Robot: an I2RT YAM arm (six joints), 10 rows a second.
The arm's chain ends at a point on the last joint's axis. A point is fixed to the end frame.
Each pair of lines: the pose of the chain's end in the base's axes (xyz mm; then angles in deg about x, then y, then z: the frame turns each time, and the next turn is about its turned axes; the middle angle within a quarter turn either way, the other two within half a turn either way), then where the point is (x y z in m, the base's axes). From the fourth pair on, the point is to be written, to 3 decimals.
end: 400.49 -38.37 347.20 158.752 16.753 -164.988
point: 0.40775 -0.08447 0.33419
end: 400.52 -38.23 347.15 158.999 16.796 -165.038
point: 0.40784 -0.08427 0.33396
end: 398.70 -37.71 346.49 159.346 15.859 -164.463
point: 0.40518 -0.08373 0.33281
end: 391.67 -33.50 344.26 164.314 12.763 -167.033
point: 0.398 -0.078 0.327
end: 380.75 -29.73 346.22 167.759 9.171 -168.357
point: 0.386 -0.073 0.326
